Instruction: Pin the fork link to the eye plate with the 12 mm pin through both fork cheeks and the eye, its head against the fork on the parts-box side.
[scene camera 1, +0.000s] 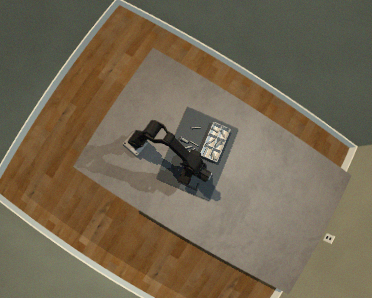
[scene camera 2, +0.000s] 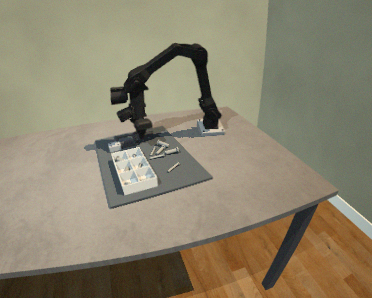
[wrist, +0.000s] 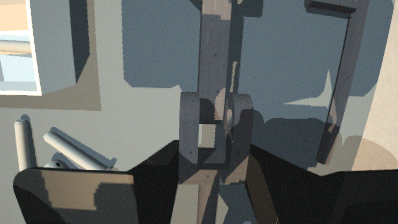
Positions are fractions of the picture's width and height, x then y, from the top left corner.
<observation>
I see my gripper (wrist: 0.53, 0.66) and a parts box (scene camera 2: 0.39, 0.58).
</observation>
